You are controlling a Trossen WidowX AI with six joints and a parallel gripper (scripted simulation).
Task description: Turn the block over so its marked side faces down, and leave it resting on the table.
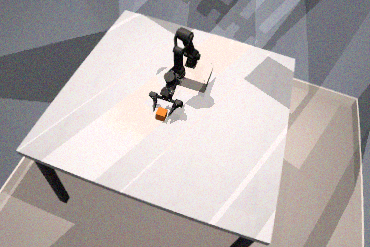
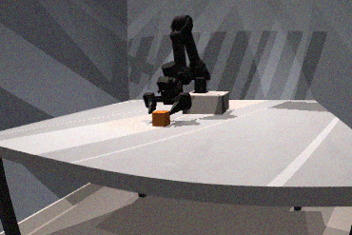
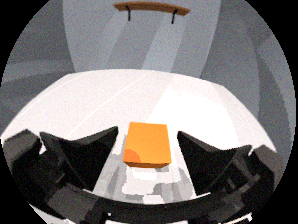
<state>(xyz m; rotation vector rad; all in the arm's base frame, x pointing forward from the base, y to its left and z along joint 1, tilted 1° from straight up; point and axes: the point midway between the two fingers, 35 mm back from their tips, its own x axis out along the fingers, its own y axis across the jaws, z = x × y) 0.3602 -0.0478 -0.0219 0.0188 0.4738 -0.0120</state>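
My gripper tip is now 30 mm above the orange block and 10 mm past it.
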